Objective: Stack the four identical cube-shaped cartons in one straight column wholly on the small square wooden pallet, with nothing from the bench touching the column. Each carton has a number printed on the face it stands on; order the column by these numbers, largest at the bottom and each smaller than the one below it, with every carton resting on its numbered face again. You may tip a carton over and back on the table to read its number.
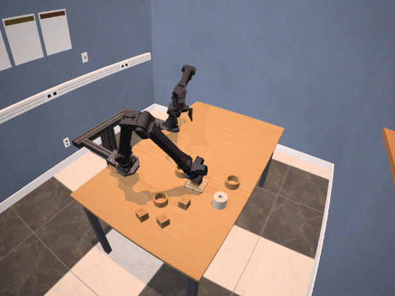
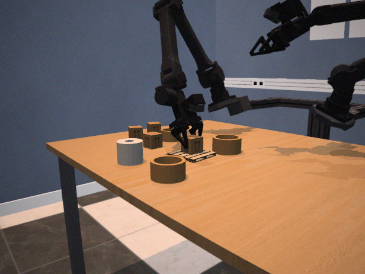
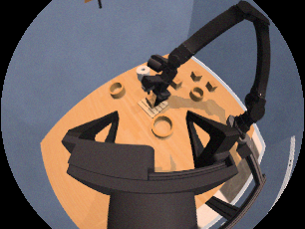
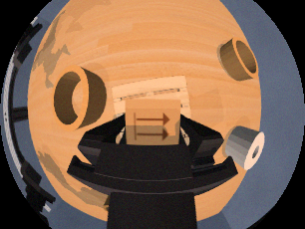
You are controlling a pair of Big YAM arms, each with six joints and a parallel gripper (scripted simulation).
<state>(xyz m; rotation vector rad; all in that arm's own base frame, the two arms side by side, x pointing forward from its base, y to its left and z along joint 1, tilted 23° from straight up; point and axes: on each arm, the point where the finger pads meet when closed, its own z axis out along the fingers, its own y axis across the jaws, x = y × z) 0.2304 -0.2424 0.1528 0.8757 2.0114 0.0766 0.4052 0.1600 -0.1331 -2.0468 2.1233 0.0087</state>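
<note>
My right gripper is now 3 cm above the wooden pallet. Also, from my right hand: brown carton 2 cm behind, 37 cm to the right, 1 cm below.
</note>
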